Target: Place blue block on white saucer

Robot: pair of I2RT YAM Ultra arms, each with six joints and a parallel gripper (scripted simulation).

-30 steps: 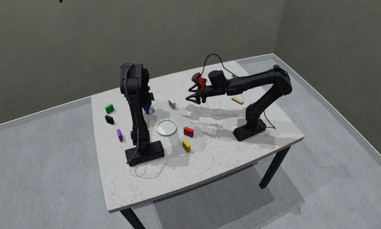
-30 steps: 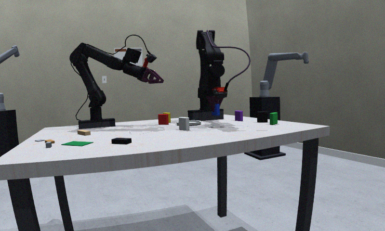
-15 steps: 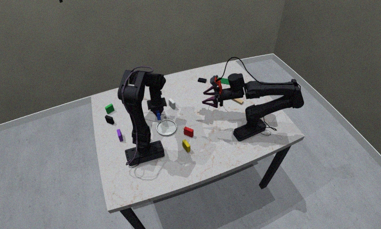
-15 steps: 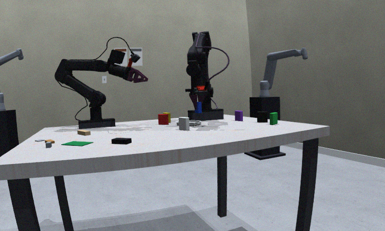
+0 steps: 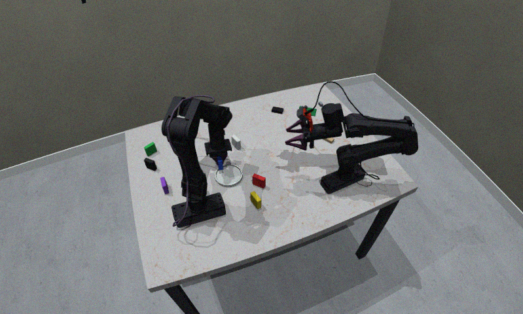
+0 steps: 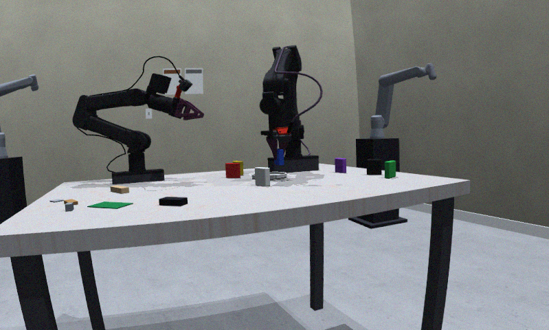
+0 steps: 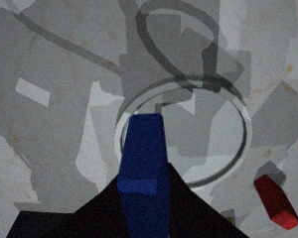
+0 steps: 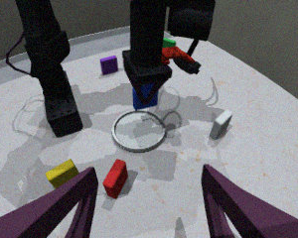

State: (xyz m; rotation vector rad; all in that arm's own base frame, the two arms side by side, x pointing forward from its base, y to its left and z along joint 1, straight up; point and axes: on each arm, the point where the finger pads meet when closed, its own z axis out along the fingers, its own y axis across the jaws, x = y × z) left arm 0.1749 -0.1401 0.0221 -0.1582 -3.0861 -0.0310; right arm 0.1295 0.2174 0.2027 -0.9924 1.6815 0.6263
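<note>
Right now the white saucer is 20 mm behind my left hand, 30 mm to the right of it and 60 mm below it. From my left hand the other things lie so: grey-white block (150 mm ahead, 100 mm to the right, 40 mm below); then blue block (right at my left hand); then red block (110 mm behind, 140 mm to the right, 40 mm below).
</note>
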